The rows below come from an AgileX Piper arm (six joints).
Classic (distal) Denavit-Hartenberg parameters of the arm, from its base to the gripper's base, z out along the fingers. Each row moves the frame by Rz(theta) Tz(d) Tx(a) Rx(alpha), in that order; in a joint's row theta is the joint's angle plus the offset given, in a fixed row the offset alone. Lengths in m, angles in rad.
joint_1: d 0.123; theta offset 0; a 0; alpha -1.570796
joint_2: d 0; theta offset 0.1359; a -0.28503; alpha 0
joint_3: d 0; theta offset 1.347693; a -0.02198; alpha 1.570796
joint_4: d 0.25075; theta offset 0; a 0; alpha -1.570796
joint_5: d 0; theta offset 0; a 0; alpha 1.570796
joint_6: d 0.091; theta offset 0; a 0; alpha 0
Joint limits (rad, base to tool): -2.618..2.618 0..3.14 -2.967..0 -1.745..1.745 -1.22..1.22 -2.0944..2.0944
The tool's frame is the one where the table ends.
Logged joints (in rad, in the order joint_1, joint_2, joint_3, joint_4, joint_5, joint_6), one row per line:
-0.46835 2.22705 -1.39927 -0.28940 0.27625 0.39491
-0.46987 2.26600 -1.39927 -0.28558 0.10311 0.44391
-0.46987 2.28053 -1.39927 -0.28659 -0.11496 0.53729
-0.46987 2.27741 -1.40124 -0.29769 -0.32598 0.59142
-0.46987 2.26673 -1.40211 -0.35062 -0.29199 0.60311
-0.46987 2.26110 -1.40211 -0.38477 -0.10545 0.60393
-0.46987 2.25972 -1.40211 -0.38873 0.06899 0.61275
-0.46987 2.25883 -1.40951 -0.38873 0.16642 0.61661
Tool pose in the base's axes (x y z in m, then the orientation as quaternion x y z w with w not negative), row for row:
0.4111 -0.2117 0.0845 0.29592 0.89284 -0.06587 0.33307
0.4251 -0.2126 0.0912 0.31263 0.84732 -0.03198 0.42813
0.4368 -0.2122 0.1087 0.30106 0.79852 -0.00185 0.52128
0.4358 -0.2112 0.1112 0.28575 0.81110 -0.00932 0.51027
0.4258 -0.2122 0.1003 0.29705 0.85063 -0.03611 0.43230
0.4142 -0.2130 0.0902 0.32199 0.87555 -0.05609 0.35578
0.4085 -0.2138 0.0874 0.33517 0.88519 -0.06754 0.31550
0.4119 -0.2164 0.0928 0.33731 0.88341 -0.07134 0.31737
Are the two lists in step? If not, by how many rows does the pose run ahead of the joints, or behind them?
The pose runs 1 row ahead of the joints: the pose in row i belongs to the joints in row i + 1.
